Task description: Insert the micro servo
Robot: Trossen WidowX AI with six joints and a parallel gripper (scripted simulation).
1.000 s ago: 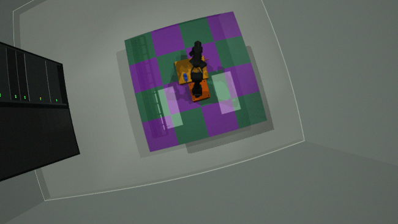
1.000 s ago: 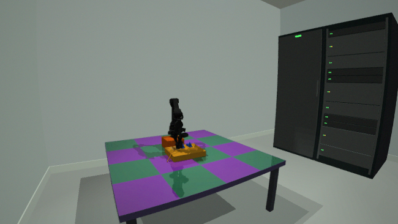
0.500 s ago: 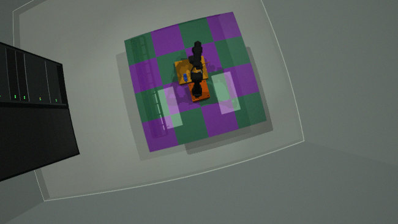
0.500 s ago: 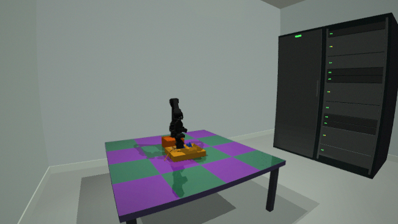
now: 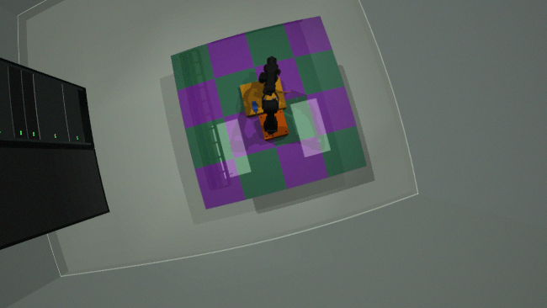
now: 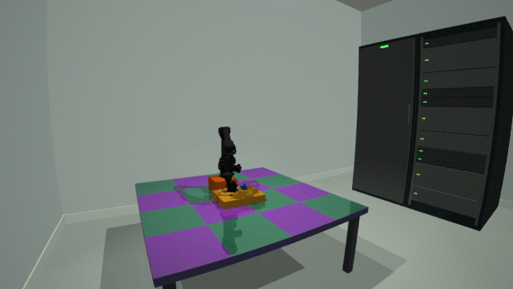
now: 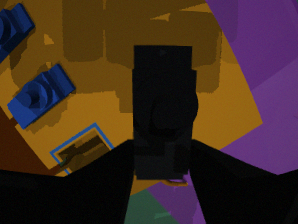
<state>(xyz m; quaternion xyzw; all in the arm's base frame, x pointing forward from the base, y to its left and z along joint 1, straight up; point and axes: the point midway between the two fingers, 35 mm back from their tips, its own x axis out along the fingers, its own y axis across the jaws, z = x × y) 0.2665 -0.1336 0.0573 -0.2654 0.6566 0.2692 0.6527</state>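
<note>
Right now my gripper tip is 3 cm short of the deck, 7 cm to the right of it and 10 cm above it.
</note>
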